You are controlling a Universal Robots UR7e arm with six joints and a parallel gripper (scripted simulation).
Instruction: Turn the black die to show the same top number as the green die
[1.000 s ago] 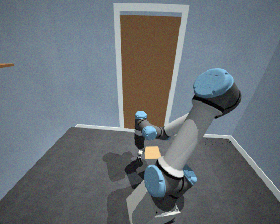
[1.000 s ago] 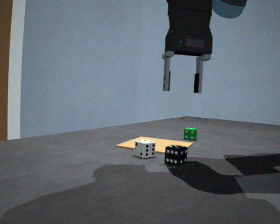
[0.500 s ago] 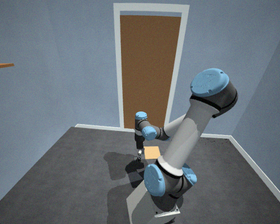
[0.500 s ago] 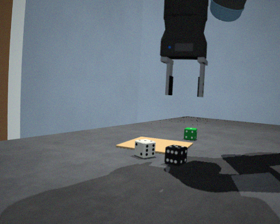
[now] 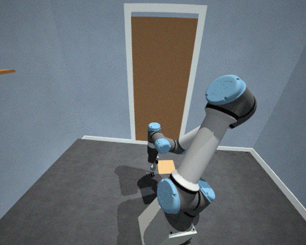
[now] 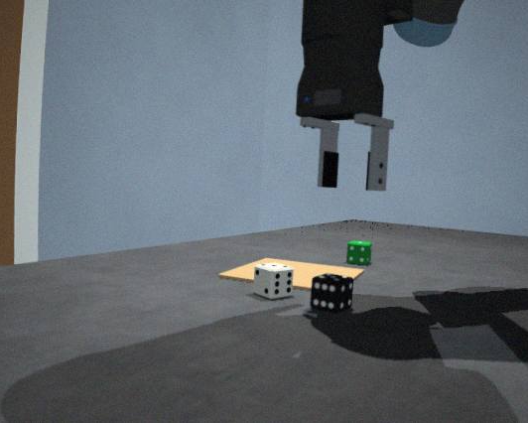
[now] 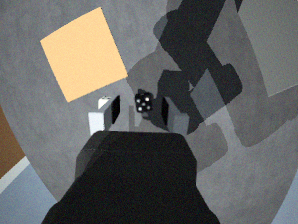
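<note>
Right now my hand is 11 cm above the black die, 2 cm to the right of it and 1 cm short of it. Also, from my hand: white die (11 cm below, 7 cm ahead, 1 cm to the left); tan mat (13 cm below, 10 cm to the right, 9 cm ahead); green die (25 cm to the right, 11 cm below, 4 cm ahead).
</note>
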